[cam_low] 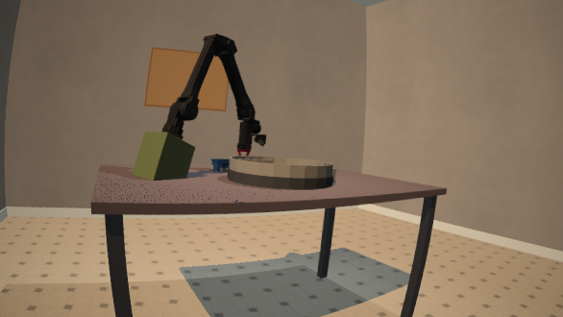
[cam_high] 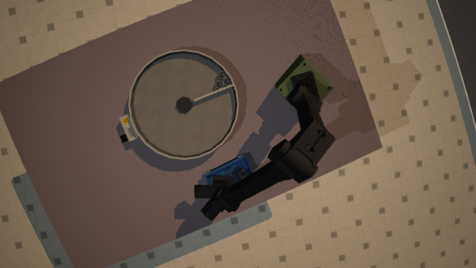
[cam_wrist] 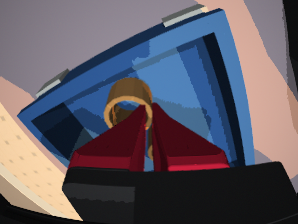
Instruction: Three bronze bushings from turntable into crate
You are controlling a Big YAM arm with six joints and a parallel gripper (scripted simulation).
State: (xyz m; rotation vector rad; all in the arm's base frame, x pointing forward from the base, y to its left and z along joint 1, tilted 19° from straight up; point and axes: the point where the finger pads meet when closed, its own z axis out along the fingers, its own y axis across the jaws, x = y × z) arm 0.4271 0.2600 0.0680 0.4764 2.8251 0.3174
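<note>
My gripper is now 5 cm past the blue crate and 2 cm above it. Round my hand: turntable (35 cm to the right, 4 cm ahead, 1 cm above).
</note>
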